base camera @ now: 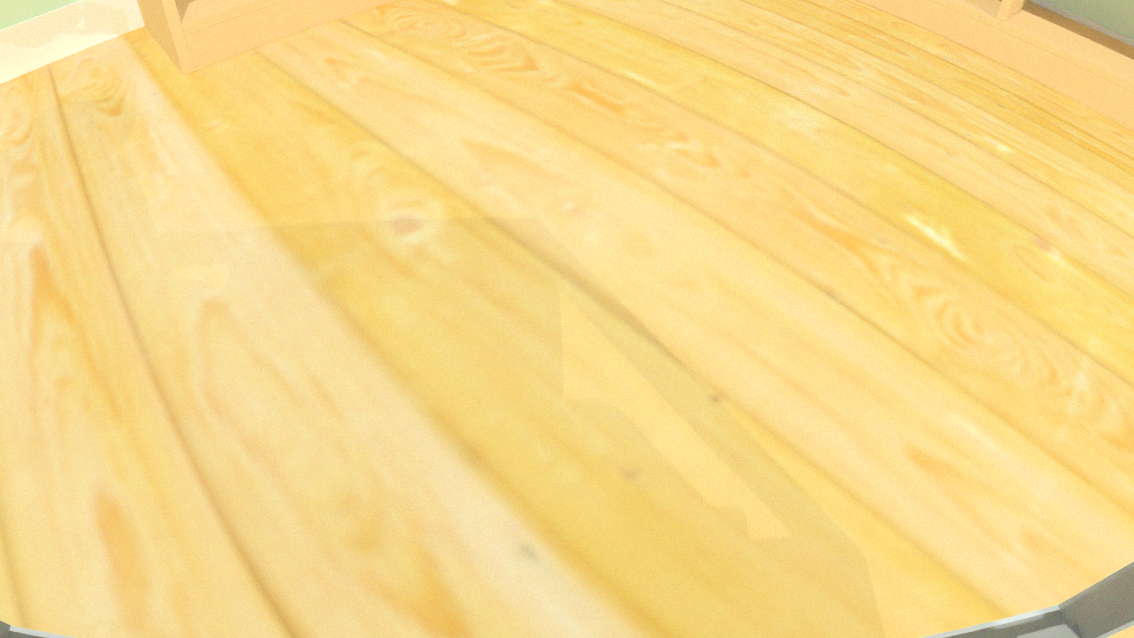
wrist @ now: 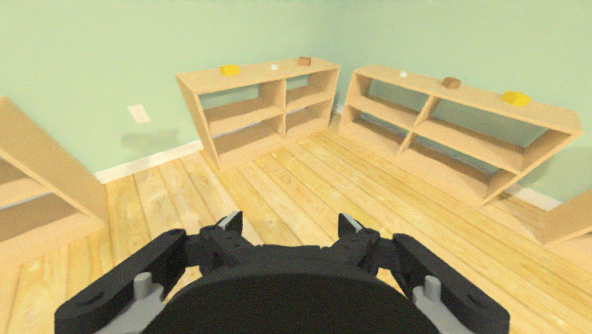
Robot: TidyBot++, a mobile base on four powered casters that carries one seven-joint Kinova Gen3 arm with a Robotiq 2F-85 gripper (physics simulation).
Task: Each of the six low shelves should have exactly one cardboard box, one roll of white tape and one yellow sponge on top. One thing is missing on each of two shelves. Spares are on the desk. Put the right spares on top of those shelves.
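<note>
In the wrist view, a low shelf [wrist: 250, 81] left of the room corner bears a yellow sponge [wrist: 230, 70], a white tape roll [wrist: 274, 67] and a cardboard box [wrist: 304, 61]. A second low shelf [wrist: 550, 113] right of the corner bears a white tape roll [wrist: 403, 74], a cardboard box [wrist: 451, 83] and a yellow sponge [wrist: 516, 98]. Parts of two more shelves show at the left edge [wrist: 55, 165] and the right edge [wrist: 570, 220]; their tops are out of view. My gripper [wrist: 290, 222] is open and empty, apart from the shelves. The desk does not show.
A shelf's lower corner [base camera: 187, 39] shows at the top left of the base camera view, and another shelf's base [base camera: 1054, 59] at the top right. Wooden floor [base camera: 555, 238] [wrist: 300, 190] lies between the shelves. Green walls meet behind the two middle shelves.
</note>
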